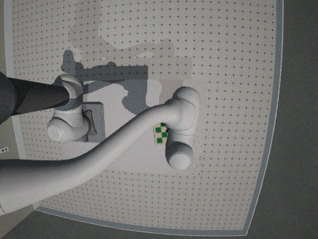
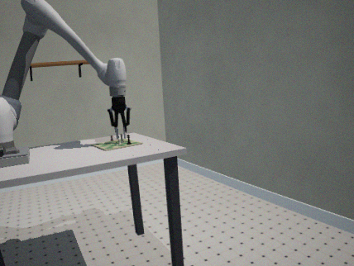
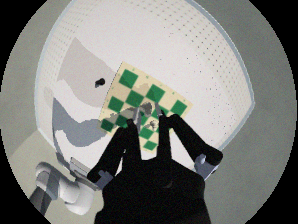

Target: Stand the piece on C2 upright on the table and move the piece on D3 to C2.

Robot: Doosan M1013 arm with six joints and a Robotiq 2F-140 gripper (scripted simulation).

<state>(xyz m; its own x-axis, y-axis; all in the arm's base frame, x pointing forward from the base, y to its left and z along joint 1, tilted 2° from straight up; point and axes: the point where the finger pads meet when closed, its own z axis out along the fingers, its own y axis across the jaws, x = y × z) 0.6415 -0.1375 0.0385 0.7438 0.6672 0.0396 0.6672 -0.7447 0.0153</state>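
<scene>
My hand is 3 cm above the pale piece. Round my hand: chessboard (6 cm below, 4 cm behind).
</scene>
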